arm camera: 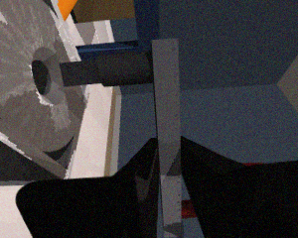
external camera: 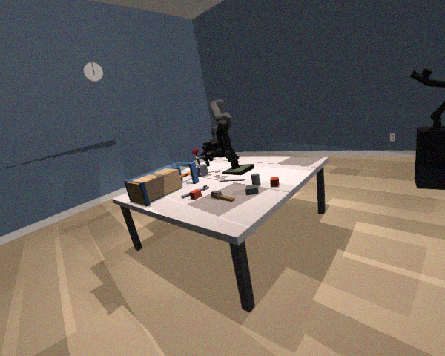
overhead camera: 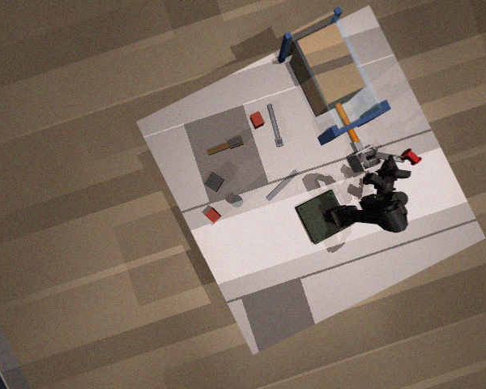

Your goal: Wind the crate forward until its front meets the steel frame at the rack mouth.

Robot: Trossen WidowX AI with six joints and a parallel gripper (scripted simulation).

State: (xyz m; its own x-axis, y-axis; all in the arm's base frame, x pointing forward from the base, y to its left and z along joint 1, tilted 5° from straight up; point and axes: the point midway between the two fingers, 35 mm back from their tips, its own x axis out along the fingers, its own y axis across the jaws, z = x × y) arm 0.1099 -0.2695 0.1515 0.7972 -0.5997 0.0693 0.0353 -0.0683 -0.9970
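My gripper tip is now 1 cm to the left of the winch handle, 1 cm below it and 1 cm past it. From my gripper tip the other things lie so: blue frame (18 cm ahead, 4 cm below, 3 cm to the left); red knob (4 cm to the right, 4 cm behind, 4 cm above); grey winch (12 cm below, 3 cm to the left, 1 cm ahead).
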